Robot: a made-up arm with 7 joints.
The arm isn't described. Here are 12 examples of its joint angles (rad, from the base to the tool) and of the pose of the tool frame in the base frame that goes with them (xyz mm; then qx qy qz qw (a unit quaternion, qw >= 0)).
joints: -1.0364 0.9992 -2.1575 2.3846 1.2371 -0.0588 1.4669
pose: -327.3 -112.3 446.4 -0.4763 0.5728 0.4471 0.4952
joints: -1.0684 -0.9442 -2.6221 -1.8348 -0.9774 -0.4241 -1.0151
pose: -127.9 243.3 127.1 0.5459 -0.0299 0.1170 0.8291
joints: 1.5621 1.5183 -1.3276 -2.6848 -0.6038 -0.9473 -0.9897
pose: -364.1 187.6 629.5 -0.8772 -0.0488 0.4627 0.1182
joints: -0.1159 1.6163 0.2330 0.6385 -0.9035 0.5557 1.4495
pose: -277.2 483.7 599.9 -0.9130 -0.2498 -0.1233 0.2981
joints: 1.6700 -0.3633 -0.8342 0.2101 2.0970 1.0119 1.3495
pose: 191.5 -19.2 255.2 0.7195 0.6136 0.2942 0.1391
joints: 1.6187 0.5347 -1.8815 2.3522 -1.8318 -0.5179 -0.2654
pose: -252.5 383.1 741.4 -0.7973 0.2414 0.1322 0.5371
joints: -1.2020 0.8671 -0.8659 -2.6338 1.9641 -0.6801 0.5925
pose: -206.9 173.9 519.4 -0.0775 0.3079 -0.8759 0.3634
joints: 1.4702 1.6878 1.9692 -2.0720 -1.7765 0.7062 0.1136
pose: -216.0 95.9 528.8 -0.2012 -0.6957 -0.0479 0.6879
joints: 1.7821 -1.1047 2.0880 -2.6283 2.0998 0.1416 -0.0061
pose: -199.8 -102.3 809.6 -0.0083 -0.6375 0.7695 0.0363
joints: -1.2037 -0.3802 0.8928 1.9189 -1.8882 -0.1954 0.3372
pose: -397.0 593.5 465.0 -0.8810 0.0719 0.3057 0.3539
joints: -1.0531 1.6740 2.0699 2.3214 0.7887 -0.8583 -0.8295
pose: 26.4 -82.6 284.4 0.2464 0.4875 -0.2659 0.7943
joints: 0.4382 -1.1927 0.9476 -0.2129 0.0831 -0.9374 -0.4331
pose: -382.3 -68.8 82.6 -0.1840 0.4494 -0.4105 0.7718
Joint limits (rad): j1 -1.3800..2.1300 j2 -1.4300..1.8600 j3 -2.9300..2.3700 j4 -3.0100..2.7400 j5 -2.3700..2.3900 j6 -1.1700..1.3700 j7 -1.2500..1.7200
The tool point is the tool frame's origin. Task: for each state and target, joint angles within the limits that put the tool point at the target. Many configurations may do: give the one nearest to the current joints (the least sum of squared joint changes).
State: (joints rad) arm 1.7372 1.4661 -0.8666 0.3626 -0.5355 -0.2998 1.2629
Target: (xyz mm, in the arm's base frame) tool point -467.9 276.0 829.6
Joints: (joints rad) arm 1.0661 1.4660 -1.5355 0.2641 -0.5772 -0.3150 1.2478
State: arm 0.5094 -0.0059 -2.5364 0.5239 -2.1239 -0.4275 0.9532
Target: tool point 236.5 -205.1 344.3
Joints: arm 0.1366 0.0103 -2.6117 -0.3444 -2.0259 -0.6083 0.8284
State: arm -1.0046 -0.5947 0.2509 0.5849 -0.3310 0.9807 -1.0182
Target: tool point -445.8 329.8 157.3
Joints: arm -0.1910 -0.9268 0.8925 0.9627 -0.0438 0.9771 -1.0607
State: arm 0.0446 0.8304 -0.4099 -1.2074 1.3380 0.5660 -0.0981
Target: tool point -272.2 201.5 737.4
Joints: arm 0.0456 1.3968 -0.5484 -1.1475 1.1953 0.5816 -0.1016
